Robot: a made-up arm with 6 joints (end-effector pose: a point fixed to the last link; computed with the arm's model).
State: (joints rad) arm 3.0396 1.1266 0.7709 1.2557 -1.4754 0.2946
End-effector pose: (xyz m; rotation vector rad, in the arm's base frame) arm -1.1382 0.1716 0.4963 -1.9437 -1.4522 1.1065
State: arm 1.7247 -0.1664 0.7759 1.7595 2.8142 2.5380
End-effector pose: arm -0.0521 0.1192 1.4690 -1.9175 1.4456 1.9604
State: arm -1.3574 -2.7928 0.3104 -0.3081 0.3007 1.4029
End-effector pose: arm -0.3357 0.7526 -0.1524 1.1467 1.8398 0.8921
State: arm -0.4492 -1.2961 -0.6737 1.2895 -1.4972 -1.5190
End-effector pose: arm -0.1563 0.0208 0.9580 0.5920 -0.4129 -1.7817
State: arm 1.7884 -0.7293 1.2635 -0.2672 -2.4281 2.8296
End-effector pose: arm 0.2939 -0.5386 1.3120 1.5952 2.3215 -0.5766
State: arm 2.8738 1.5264 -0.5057 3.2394 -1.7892 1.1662
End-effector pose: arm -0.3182 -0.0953 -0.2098 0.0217 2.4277 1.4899
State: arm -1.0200 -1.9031 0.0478 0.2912 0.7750 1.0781
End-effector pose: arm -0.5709 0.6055 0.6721 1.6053 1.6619 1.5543
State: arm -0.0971 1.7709 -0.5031 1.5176 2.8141 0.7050
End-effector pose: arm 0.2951 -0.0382 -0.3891 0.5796 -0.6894 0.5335
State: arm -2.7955 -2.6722 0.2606 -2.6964 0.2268 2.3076
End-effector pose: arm 0.8474 0.1357 -0.0004 -2.5822 -0.6969 -0.4366
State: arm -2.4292 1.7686 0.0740 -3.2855 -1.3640 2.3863
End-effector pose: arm -0.2709 -0.4654 -0.4176 0.6869 -0.8351 -2.5181
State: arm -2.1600 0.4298 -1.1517 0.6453 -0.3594 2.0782
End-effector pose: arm -0.3053 -0.2023 0.2110 -0.1518 1.4186 0.7115
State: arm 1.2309 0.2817 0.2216 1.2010 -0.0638 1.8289
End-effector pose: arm 0.3209 0.7155 0.9834 -2.5803 -1.7030 0.1989
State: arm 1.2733 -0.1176 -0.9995 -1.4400 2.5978 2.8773
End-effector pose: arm 0.0771 0.1728 0.2885 -1.9226 0.4129 -1.4224
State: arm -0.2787 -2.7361 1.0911 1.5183 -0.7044 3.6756
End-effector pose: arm -0.5684 0.1530 -0.7433 -0.0631 1.8508 -1.5959
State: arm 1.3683 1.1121 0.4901 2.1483 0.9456 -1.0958
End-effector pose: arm 0.1260 1.0944 0.3226 -1.0749 0.0521 2.5135
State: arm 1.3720 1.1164 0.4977 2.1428 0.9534 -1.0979
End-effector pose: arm 0.1232 1.0968 0.3228 -1.0650 0.0531 2.5224
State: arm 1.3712 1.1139 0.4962 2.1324 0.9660 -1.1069
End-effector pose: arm 0.1257 1.0966 0.3254 -1.0437 0.0713 2.5305
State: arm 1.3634 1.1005 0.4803 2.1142 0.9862 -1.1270
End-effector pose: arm 0.1363 1.0921 0.3322 -1.0038 0.1163 2.5366
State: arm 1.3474 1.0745 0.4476 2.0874 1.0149 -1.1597
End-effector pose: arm 0.1561 1.0819 0.3433 -0.9426 0.1908 2.5389
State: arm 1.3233 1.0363 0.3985 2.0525 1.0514 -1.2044
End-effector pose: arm 0.1846 1.0653 0.3583 -0.8602 0.2915 2.5348
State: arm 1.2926 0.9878 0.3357 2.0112 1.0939 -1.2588
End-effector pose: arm 0.2191 1.0418 0.3760 -0.7595 0.4100 2.5224
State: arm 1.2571 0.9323 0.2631 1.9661 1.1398 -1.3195
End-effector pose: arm 0.2565 1.0116 0.3945 -0.6459 0.5368 2.5008
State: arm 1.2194 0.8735 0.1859 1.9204 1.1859 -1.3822
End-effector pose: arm 0.2934 0.9764 0.4125 -0.5271 0.6610 2.4712
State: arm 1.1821 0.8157 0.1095 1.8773 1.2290 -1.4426
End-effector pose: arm 0.3267 0.9387 0.4283 -0.4117 0.7741 2.4363
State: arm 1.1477 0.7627 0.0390 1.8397 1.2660 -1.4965
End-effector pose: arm 0.3544 0.9016 0.4411 -0.3080 0.8696 2.3997
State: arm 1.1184 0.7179 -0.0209 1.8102 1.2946 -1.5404
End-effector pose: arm 0.3755 0.8686 0.4507 -0.2237 0.9437 2.3655
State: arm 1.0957 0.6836 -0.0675 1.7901 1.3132 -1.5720
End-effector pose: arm 0.3899 0.8422 0.4570 -0.1636 0.9959 2.3365
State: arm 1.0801 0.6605 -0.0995 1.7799 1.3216 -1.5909
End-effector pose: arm 0.3986 0.8240 0.4604 -0.1296 1.0272 2.3146
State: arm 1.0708 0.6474 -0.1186 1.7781 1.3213 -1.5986
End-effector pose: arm 0.4028 0.8134 0.4616 -0.1182 1.0416 2.2996
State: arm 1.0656 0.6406 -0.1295 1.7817 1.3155 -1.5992
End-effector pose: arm 0.4044 0.8077 0.4616 -0.1215 1.0456 2.2891
